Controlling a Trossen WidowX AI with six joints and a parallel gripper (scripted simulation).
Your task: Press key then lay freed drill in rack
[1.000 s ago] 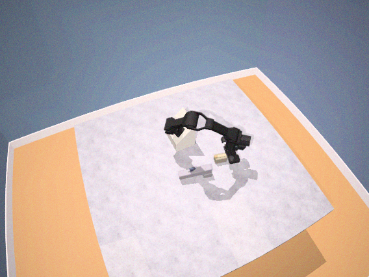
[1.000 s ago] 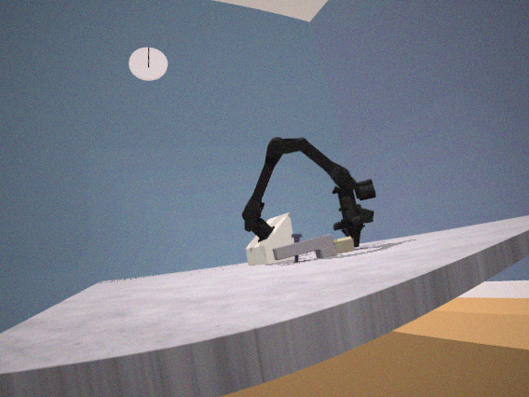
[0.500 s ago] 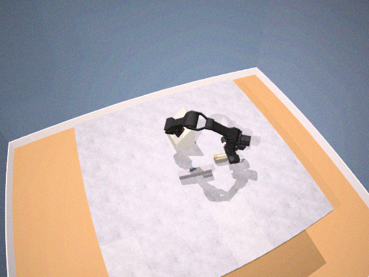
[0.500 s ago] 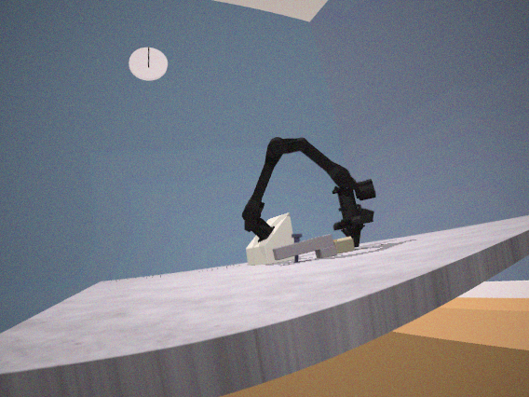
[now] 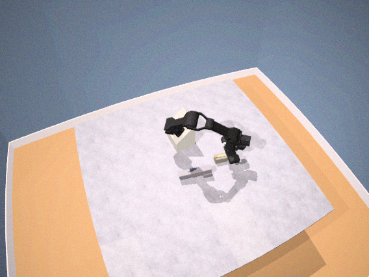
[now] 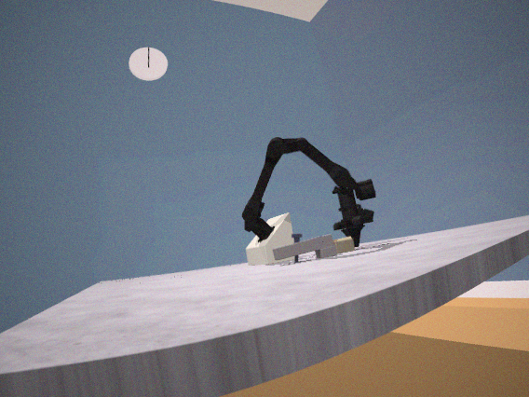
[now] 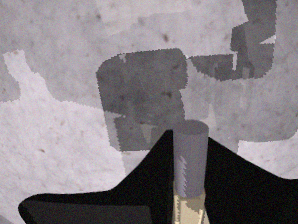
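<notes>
The drill is 1 cm behind my gripper tip, 4 cm to the right of it and 3 cm above it. Also, from my gripper tip: olive-tan rack (2 cm behind, 5 cm to the right, 1 cm above); then holder block (1 cm behind, 23 cm to the right, 3 cm above); then key (2 cm behind, 25 cm to the right, 4 cm above).
</notes>
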